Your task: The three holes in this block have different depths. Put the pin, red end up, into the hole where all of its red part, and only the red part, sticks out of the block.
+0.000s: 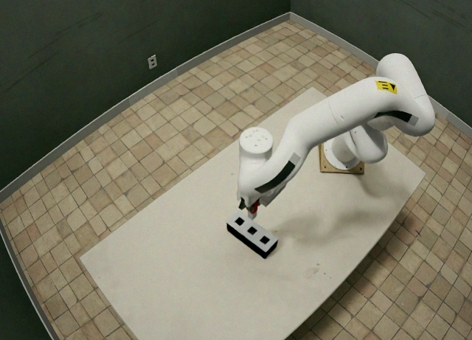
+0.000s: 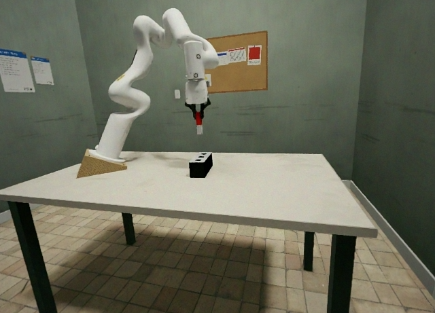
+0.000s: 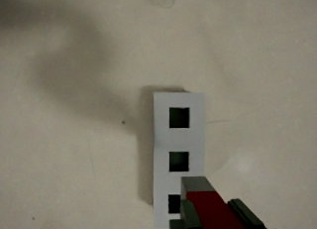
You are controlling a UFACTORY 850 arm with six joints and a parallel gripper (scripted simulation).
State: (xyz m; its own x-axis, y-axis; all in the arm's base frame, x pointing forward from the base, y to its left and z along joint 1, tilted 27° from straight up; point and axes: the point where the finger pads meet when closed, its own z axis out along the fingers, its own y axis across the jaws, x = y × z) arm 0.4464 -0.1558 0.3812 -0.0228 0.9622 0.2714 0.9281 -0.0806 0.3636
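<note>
Now: the black block 240 mm below my hand. The rest, counted from my hand: pin (10 mm below).
</note>
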